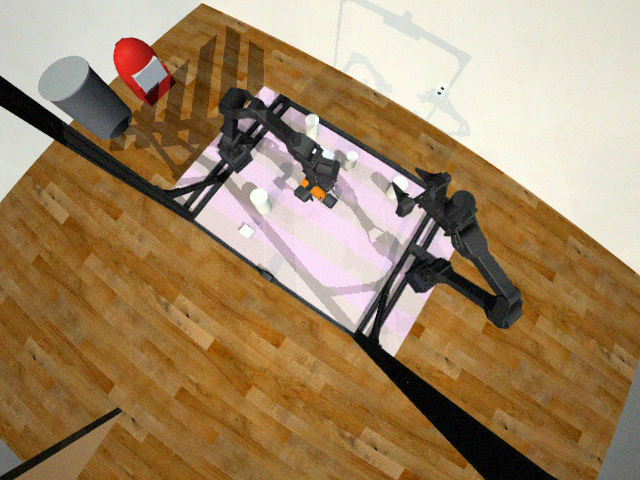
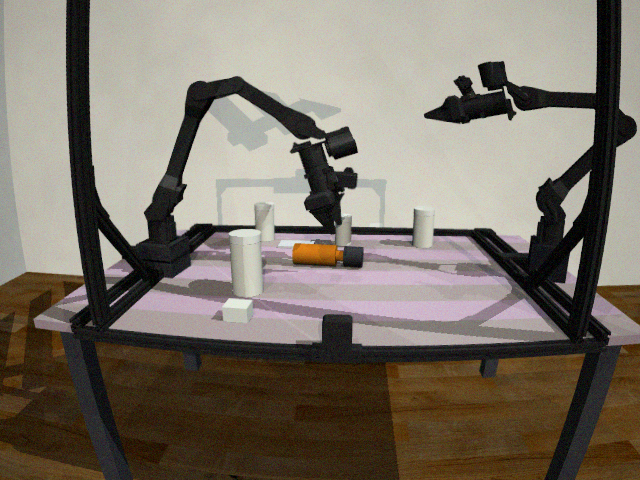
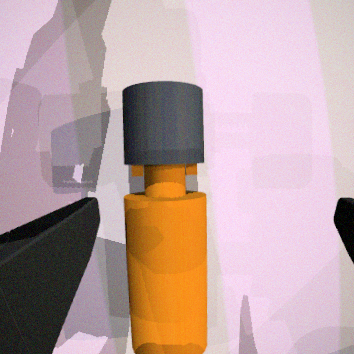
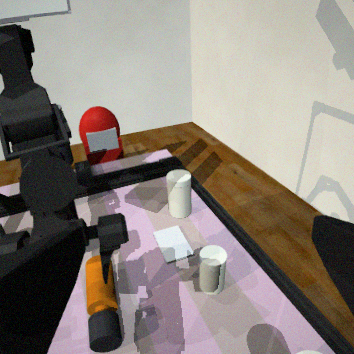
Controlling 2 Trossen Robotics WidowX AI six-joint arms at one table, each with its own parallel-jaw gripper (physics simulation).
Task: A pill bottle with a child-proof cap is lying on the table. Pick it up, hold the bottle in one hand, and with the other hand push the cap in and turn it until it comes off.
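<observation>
The pill bottle [image 1: 317,192] [image 2: 315,254] [image 3: 165,267] [image 4: 100,291] is orange and lies on its side on the pink striped table top [image 2: 413,295]. Its dark grey cap [image 1: 330,201] [image 2: 352,256] [image 3: 163,123] [image 4: 105,330] sits on the neck. My left gripper [image 2: 332,223] [image 3: 219,209] is open and hangs close above the bottle, with one finger on each side of the orange body and clear of it. My right gripper [image 1: 404,200] [image 2: 430,114] is open and empty. It is held high at the right edge of the table, far from the bottle.
White cylinders stand at the front left [image 2: 246,263], back left [image 2: 264,221], just behind the bottle [image 2: 343,230] and back right [image 2: 423,227]. A white cube [image 2: 237,310] lies at the front left and a flat white card [image 2: 291,243] behind the bottle. A black frame [image 2: 337,350] rims the table.
</observation>
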